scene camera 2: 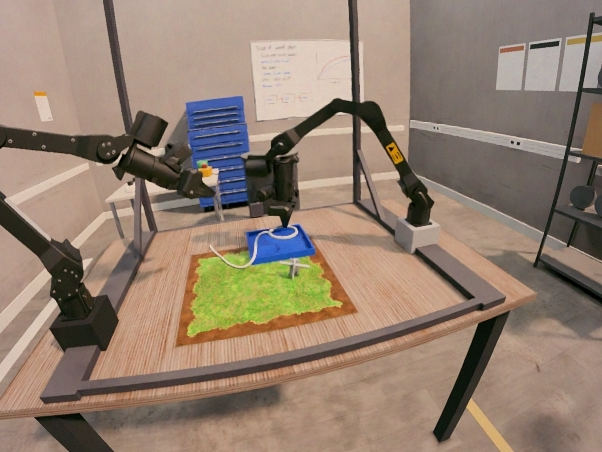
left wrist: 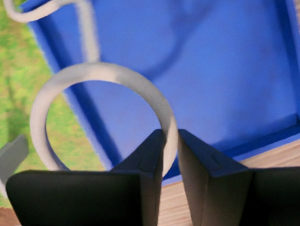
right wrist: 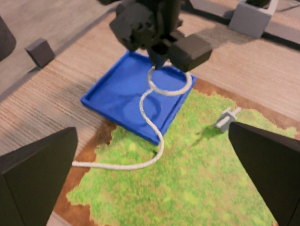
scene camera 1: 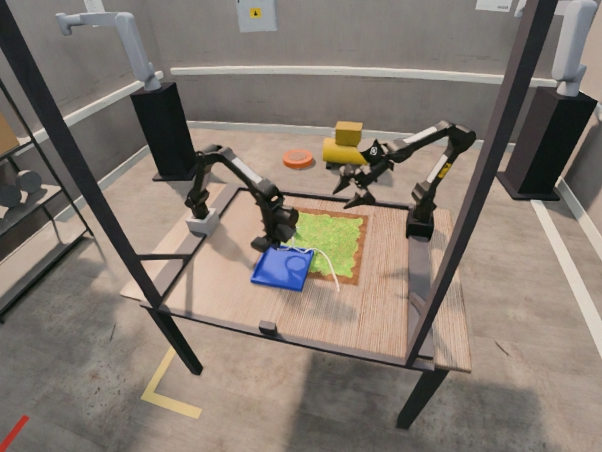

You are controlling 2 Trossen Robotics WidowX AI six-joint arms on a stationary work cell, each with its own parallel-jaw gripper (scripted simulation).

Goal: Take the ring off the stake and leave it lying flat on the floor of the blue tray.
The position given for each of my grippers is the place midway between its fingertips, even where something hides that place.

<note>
I see my left gripper (scene camera 2: 285,227), my right gripper (scene camera 2: 205,191), a blue tray (scene camera 1: 287,270) and a white ring (left wrist: 112,72).
The blue tray is seen too in scene camera 2 (scene camera 2: 268,249), in the left wrist view (left wrist: 223,75) and in the right wrist view (right wrist: 115,97). My left gripper shows as well in the left wrist view (left wrist: 169,136), in the right wrist view (right wrist: 155,69) and in scene camera 1 (scene camera 1: 276,250). My right gripper is seen too in the right wrist view (right wrist: 154,131) and in scene camera 1 (scene camera 1: 337,201).
</note>
